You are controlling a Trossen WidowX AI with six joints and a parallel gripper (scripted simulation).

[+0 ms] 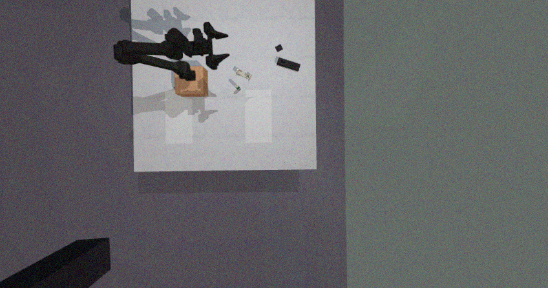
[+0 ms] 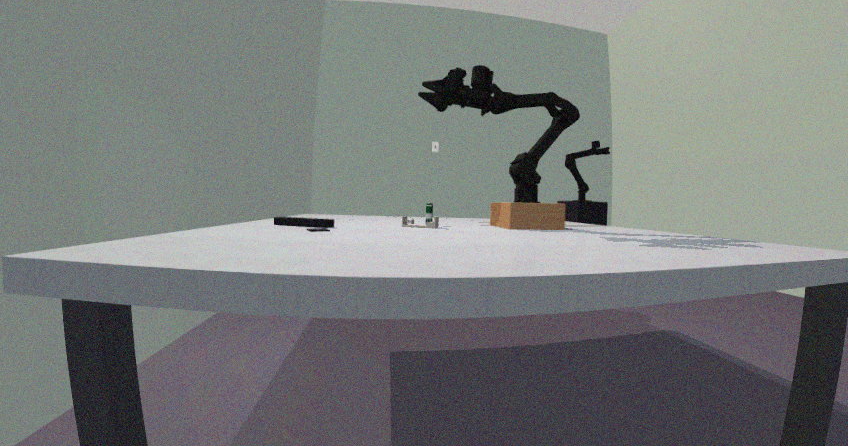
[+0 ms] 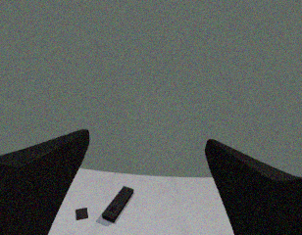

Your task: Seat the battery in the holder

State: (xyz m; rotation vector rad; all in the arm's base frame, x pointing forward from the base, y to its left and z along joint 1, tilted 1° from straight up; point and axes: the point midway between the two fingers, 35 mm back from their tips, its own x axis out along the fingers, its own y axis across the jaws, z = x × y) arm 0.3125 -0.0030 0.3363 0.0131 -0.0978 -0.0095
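The battery is 5 cm behind my gripper tip, 8 cm to the right of it and 38 cm below it. From my gripper tip the other things lie so: black battery cover (25 cm ahead, 20 cm to the left, 41 cm below); black remote control (31 cm ahead, 7 cm to the left, 40 cm below).
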